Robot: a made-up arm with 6 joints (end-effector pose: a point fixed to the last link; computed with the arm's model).
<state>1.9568 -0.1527 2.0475 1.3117 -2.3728 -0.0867</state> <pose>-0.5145 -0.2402 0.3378 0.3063 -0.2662 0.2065</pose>
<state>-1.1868 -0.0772 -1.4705 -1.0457 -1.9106 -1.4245</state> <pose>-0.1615 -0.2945 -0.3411 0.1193 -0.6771 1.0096</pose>
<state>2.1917 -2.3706 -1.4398 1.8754 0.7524 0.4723</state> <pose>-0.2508 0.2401 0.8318 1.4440 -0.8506 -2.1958</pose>
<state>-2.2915 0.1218 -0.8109 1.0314 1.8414 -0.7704</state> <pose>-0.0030 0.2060 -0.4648 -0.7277 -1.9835 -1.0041</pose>
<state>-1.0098 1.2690 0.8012 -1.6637 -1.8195 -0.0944</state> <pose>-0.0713 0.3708 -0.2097 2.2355 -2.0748 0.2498</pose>
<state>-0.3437 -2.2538 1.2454 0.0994 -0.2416 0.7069</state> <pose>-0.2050 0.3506 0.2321 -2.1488 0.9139 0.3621</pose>
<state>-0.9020 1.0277 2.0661 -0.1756 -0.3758 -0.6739</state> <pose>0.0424 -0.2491 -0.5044 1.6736 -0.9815 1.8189</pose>
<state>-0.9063 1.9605 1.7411 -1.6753 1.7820 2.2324</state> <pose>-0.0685 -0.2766 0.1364 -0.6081 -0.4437 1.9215</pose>
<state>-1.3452 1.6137 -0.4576 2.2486 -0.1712 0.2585</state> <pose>0.1802 -0.1444 -0.5298 -1.5141 -1.8456 -0.4112</pose>
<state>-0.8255 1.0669 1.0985 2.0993 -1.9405 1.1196</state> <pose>0.3728 0.0913 -0.2049 0.6315 -2.9386 0.8133</pose>
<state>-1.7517 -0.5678 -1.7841 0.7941 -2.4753 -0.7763</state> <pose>-0.2392 0.3281 -0.3887 0.0871 -0.9193 -0.8498</pose>
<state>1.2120 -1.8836 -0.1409 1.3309 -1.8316 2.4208</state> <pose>-0.0900 -0.2115 0.6081 -1.9508 -0.2740 1.7582</pose>
